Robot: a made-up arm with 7 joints. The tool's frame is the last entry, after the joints. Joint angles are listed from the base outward. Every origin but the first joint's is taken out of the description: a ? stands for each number. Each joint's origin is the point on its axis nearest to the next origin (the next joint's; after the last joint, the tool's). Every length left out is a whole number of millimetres.
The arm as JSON. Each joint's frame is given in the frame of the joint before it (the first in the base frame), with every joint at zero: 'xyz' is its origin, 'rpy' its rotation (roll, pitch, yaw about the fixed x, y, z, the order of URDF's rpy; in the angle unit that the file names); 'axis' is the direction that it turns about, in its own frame. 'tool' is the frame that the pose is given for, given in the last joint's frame.
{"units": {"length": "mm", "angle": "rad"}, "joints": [
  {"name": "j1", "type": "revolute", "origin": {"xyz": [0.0, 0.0, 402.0], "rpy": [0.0, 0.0, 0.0]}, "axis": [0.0, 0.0, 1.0]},
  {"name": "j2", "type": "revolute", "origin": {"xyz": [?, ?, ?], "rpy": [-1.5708, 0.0, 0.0]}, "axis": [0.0, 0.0, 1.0]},
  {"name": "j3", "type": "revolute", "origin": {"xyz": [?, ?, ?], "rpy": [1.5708, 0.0, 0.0]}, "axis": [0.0, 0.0, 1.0]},
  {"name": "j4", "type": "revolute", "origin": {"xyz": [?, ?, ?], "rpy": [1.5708, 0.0, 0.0]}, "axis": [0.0, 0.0, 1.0]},
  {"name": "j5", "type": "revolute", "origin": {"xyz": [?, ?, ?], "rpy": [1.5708, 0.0, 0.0]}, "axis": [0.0, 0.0, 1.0]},
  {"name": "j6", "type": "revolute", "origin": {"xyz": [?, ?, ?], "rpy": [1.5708, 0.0, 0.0]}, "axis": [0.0, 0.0, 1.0]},
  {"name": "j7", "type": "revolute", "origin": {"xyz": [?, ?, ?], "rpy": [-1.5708, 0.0, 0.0]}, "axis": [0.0, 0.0, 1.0]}
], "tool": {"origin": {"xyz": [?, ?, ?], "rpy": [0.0, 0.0, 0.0]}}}
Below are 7 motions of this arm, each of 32 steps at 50 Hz.
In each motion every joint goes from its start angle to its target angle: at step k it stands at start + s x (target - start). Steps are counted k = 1, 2, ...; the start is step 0. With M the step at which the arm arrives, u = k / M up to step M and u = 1 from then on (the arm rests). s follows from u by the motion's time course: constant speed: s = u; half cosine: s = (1 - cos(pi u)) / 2; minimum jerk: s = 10 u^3 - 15 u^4 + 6 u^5.
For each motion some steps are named. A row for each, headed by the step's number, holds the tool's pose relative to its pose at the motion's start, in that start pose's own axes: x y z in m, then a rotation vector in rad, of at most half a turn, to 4 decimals.
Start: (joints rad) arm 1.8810 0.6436 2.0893 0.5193 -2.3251 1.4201 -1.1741
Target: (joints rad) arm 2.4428 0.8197 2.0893 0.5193 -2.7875 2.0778 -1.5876
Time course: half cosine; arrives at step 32
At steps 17, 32:
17: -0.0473 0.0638 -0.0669 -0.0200 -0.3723 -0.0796
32: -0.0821 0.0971 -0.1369 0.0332 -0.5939 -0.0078

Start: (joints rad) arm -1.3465 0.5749 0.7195 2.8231 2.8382 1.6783 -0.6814
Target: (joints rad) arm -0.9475 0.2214 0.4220 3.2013 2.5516 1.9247 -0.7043
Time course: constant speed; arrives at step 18
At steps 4, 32:
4: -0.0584 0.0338 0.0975 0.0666 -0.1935 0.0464
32: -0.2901 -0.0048 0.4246 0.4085 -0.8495 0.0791

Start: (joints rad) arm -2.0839 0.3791 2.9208 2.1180 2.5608 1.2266 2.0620
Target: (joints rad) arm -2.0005 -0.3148 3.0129 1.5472 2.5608 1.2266 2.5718
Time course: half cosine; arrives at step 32
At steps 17, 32:
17: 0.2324 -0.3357 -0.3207 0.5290 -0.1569 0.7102
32: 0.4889 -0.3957 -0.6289 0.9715 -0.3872 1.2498

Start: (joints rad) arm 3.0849 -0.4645 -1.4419 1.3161 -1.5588 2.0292 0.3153
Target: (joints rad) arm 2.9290 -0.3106 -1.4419 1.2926 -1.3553 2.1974 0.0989
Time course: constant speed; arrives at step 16
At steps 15, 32:
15: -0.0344 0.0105 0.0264 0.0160 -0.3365 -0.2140
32: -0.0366 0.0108 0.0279 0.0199 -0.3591 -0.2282

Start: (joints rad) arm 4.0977 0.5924 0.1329 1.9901 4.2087 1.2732 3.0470
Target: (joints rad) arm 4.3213 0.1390 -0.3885 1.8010 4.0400 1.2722 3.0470
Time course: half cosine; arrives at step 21
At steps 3, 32:
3: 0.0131 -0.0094 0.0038 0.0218 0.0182 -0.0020
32: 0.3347 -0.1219 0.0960 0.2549 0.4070 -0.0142

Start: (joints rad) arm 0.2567 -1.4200 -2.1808 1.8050 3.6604 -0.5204 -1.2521
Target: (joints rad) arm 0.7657 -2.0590 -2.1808 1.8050 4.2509 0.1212 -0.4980
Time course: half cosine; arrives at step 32
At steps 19, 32:
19: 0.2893 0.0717 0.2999 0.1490 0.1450 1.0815
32: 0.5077 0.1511 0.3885 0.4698 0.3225 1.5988

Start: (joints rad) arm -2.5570 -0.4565 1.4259 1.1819 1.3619 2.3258 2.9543
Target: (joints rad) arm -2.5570 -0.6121 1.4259 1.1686 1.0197 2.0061 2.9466
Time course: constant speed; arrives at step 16
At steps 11, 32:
11: -0.0292 -0.0229 0.0164 0.3066 -0.2042 0.2012
32: -0.0399 -0.0327 0.0208 0.4591 -0.2904 0.2768

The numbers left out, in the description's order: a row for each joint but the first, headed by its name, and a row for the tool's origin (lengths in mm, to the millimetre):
j2: 0.0 0.0 0.0
j3: 0.0 -460.0 0.0
j4: 76.0 0.0 0.0
j5: 105.0 -466.0 0.0
j6: 0.0 0.0 0.0
j7: 47.0 60.0 0.0
tool: 0.0 0.0 0.0

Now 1 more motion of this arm.
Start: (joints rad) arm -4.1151 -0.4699 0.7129 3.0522 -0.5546 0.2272 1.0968
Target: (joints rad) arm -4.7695 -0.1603 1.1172 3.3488 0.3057 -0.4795 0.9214
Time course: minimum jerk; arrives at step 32
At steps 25, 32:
25: -0.0485 0.1694 -0.0277 0.4122 0.4169 0.4276
32: -0.0415 0.1853 -0.0344 0.4343 0.4767 0.4545

